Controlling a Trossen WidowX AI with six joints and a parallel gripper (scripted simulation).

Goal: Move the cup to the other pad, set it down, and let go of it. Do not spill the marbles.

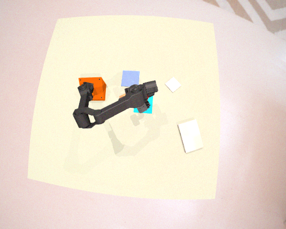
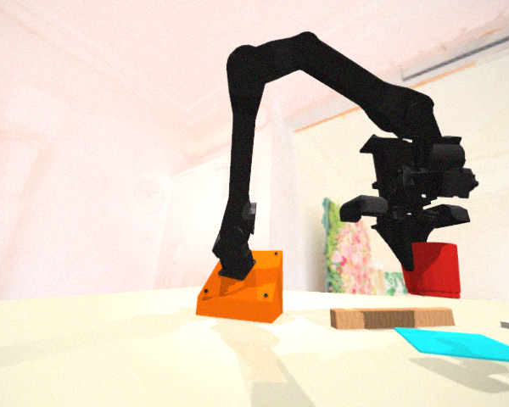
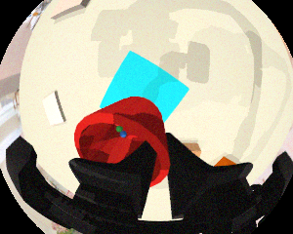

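Right now my gripper tip is 10 cm above the cyan pad, 3 cm short of it and 1 cm to the right of it. Round my gripper tip: wooden bar 8 cm to the left, 8 cm below, 2 cm behind; red cup 2 cm to the left, 2 cm ahead; small white block 20 cm ahead, 17 cm to the left, 8 cm below.
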